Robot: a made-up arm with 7 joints. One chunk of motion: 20 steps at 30 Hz.
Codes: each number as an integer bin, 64 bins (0 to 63) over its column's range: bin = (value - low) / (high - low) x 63, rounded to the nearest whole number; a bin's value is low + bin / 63 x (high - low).
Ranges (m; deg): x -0.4..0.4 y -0.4..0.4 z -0.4..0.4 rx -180..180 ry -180..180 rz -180..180
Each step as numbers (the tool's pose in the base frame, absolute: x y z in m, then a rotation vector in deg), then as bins.
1 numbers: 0.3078 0.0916 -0.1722 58.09 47.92 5.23
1 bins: 56 39 18 42 40 32
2 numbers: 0.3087 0.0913 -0.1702 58.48 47.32 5.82
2 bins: 56 39 18 42 40 33
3 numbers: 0.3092 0.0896 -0.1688 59.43 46.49 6.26
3 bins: 56 39 18 42 40 33
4 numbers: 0.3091 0.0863 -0.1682 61.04 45.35 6.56
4 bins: 56 38 18 42 39 33
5 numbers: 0.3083 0.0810 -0.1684 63.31 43.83 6.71
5 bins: 56 38 18 43 39 33
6 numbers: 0.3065 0.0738 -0.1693 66.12 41.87 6.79
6 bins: 56 37 18 43 39 33
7 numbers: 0.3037 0.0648 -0.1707 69.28 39.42 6.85
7 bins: 55 37 18 44 38 33
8 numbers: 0.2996 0.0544 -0.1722 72.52 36.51 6.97
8 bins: 55 36 18 44 38 33
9 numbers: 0.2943 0.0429 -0.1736 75.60 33.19 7.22
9 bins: 55 35 18 45 37 33
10 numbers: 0.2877 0.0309 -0.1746 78.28 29.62 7.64
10 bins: 54 34 18 45 37 33
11 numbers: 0.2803 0.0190 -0.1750 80.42 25.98 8.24
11 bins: 54 33 18 46 36 33
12 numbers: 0.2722 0.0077 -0.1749 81.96 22.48 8.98
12 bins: 53 32 18 46 35 33
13 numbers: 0.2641 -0.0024 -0.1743 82.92 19.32 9.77
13 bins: 52 31 18 46 35 33
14 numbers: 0.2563 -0.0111 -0.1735 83.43 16.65 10.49
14 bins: 52 31 18 46 34 33
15 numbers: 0.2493 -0.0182 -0.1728 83.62 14.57 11.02
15 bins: 51 30 18 46 34 33
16 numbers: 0.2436 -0.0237 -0.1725 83.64 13.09 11.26
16 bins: 51 30 18 46 34 33
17 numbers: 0.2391 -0.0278 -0.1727 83.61 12.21 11.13
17 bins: 50 29 18 46 34 33
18 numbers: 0.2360 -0.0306 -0.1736 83.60 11.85 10.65
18 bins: 50 29 18 46 34 33
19 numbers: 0.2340 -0.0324 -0.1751 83.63 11.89 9.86
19 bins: 50 29 18 46 34 33
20 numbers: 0.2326 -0.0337 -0.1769 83.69 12.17 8.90
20 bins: 50 29 18 46 34 33
